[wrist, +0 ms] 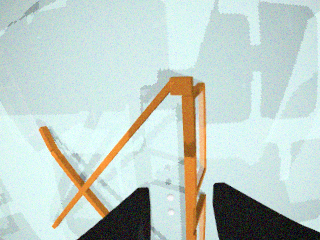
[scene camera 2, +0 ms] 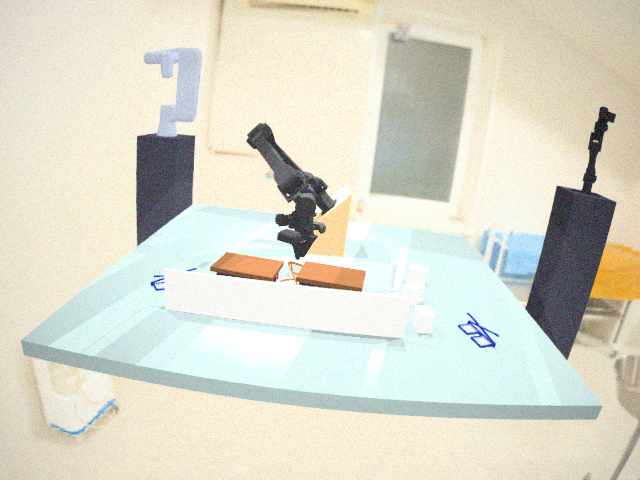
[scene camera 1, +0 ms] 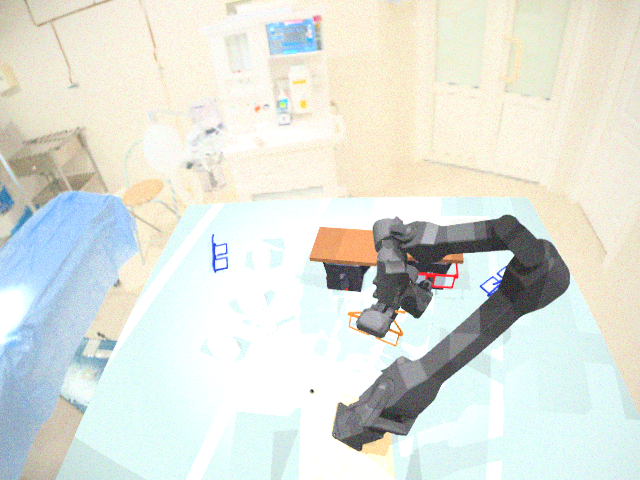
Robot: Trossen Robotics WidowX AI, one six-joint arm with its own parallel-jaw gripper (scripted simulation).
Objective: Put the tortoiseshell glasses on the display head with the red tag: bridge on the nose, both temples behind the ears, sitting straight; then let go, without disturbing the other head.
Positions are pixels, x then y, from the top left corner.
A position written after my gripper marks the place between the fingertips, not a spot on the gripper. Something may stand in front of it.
My gripper shows in the wrist view (181,195), in scene camera 2 (300,258) and in scene camera 1 (387,320).
